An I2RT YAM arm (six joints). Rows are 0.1 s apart.
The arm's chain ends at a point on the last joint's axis. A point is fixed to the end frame.
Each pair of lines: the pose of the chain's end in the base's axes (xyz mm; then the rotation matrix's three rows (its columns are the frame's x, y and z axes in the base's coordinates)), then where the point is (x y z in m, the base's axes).
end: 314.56 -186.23 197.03; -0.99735 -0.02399 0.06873; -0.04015 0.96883 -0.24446; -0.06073 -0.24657 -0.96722
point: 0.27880 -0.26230 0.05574
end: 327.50 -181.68 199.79; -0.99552 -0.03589 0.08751; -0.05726 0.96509 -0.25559; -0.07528 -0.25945 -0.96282
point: 0.29515 -0.26012 0.05897
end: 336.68 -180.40 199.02; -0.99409 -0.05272 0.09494; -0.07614 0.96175 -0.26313; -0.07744 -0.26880 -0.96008
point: 0.30617 -0.26075 0.05887
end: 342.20 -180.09 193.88; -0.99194 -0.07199 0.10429; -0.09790 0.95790 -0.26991; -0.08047 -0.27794 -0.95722
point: 0.31395 -0.26236 0.05437
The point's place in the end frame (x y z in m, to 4 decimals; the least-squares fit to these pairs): 0.0473 -0.0380 0.1528
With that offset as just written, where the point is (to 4 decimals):
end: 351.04 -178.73 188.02; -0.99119 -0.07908 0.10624; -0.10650 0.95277 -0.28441; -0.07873 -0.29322 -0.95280
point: 0.3234 -0.2634 0.0499
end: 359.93 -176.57 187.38; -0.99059 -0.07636 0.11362; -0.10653 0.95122 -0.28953; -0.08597 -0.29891 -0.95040
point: 0.3333 -0.2620 0.0495
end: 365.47 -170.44 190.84; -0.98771 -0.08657 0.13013; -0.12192 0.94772 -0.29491; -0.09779 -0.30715 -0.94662
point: 0.3419 -0.2573 0.0532
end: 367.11 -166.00 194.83; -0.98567 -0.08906 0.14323; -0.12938 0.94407 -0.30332; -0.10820 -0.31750 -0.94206
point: 0.3458 -0.2543 0.0578
